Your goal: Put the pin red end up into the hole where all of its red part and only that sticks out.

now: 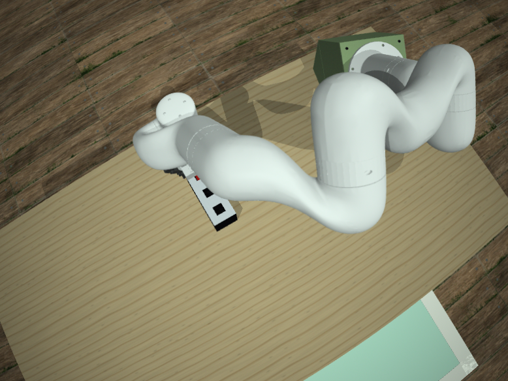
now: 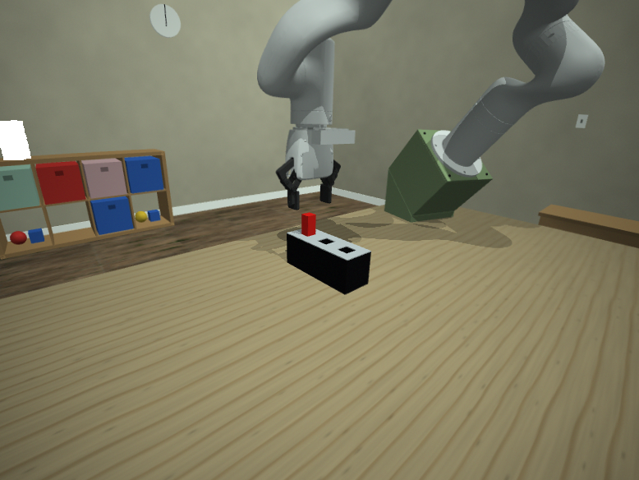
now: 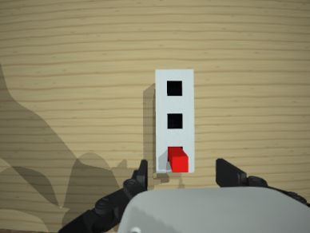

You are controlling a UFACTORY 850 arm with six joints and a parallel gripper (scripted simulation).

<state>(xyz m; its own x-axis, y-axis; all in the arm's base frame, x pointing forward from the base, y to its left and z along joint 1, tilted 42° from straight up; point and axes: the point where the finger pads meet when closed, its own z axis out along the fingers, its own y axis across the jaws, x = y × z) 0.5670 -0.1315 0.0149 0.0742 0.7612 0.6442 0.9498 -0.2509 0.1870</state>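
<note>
The pin is 6 cm below my hand. Round my hand: block (1 cm ahead, 6 cm to the left, 11 cm below).
</note>
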